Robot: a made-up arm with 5 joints.
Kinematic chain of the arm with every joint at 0, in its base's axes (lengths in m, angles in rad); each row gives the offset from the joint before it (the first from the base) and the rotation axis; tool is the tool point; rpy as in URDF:
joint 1: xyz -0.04 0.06 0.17 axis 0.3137 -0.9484 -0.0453
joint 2: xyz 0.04 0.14 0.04 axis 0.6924 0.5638 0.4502
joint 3: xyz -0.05 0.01 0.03 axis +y
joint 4: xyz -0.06 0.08 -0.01 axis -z
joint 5: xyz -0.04 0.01 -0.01 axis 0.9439 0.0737 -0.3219
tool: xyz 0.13 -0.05 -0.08 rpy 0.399 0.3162 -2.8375
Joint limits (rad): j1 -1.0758..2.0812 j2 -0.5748..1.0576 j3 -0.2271..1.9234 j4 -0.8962..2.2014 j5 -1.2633..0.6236
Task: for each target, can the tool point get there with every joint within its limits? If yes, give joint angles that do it. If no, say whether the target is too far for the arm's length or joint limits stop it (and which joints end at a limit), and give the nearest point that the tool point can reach.
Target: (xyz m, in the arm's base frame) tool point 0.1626 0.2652 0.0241
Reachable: no: joint limits stop it (at a limit: joint 2, joint 3, joint 5) | nearest point 0.0534 0.2838 0.0843 | short by 0.126 m
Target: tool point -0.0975 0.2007 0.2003
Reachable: yes | joints 0.2236 -0.0400 1.1366 0.4581 -0.7300
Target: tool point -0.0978 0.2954 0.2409
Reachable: yes | joints 1.8073 -0.2078 1.2900 -0.5779 -0.7934
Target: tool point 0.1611 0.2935 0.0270
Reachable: no: joint limits stop it (at a limit: joint 2, joint 3, joint 4, joint 5) | nearest point 0.0553 0.2973 0.0851 | short by 0.121 m
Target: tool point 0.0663 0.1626 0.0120
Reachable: no: joint limits stop it (at a limit: joint 2, joint 3, joint 5) | nearest point 0.0063 0.2179 0.0632 | short by 0.096 m
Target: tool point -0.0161 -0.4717 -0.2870
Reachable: no: too far | nearest point -0.1980 0.0222 0.0422 | short by 0.621 m
